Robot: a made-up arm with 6 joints. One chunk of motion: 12 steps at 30 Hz.
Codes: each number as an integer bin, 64 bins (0 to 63) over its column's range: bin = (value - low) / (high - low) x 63, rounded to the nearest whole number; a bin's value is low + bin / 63 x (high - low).
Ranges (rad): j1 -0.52..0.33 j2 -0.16..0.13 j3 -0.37..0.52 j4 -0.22..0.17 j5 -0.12..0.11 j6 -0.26..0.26
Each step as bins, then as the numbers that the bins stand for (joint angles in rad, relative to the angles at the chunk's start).
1 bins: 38 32 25 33 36 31
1 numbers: -0.0073 -0.0127 -0.0168 -0.0157 0.0114 -0.0041
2 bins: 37 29 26 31 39 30
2 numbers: -0.0208 -0.0265 -0.0027 -0.0281 0.0224 -0.0124
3 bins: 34 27 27 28 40 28
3 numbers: -0.0613 -0.0357 0.0114 -0.0467 0.0260 -0.0289
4 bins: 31 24 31 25 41 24
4 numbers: -0.1017 -0.0495 0.0679 -0.0652 0.0297 -0.0619
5 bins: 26 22 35 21 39 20
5 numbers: -0.1692 -0.0587 0.1244 -0.0900 0.0224 -0.0949
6 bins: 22 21 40 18 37 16
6 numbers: -0.2232 -0.0633 0.1951 -0.1086 0.0151 -0.1279
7 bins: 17 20 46 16 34 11
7 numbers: -0.2906 -0.0679 0.2798 -0.1210 0.0041 -0.1692
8 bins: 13 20 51 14 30 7
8 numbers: -0.3446 -0.0679 0.3505 -0.1333 -0.0105 -0.2022
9 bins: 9 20 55 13 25 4
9 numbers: -0.3986 -0.0679 0.4070 -0.1395 -0.0287 -0.2270
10 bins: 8 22 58 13 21 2
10 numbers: -0.4121 -0.0587 0.4494 -0.1395 -0.0433 -0.2435
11 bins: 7 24 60 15 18 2
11 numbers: -0.4256 -0.0495 0.4776 -0.1271 -0.0543 -0.2435
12 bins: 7 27 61 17 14 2
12 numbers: -0.4256 -0.0357 0.4917 -0.1148 -0.0689 -0.2435
